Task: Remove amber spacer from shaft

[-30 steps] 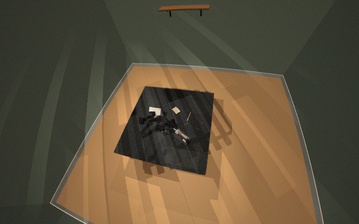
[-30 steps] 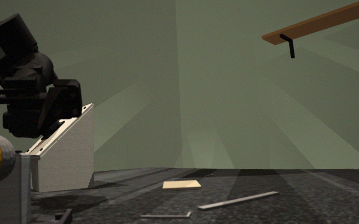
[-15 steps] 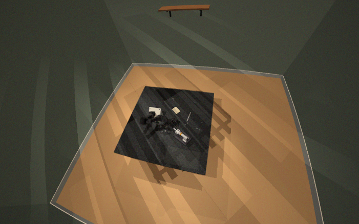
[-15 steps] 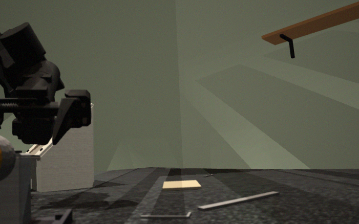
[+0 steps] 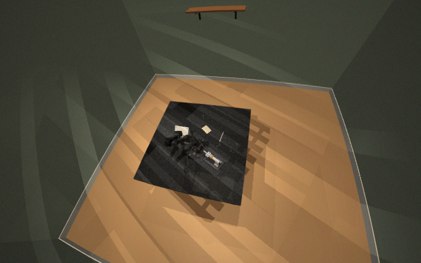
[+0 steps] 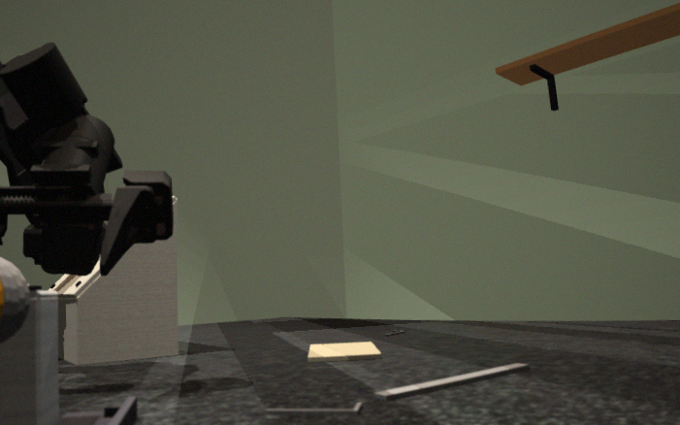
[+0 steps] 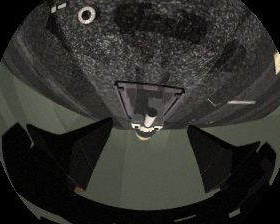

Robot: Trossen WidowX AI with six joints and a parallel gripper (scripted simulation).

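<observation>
My gripper tip is now 13 cm short of the amber spacer, 7 cm to the left of it and 2 cm above it. Round my gripper tip: thin grey bar: 26 cm to the left, 17 cm ahead, 10 cm below; tan flat plate: 34 cm to the left, 9 cm below, 5 cm behind.
</observation>
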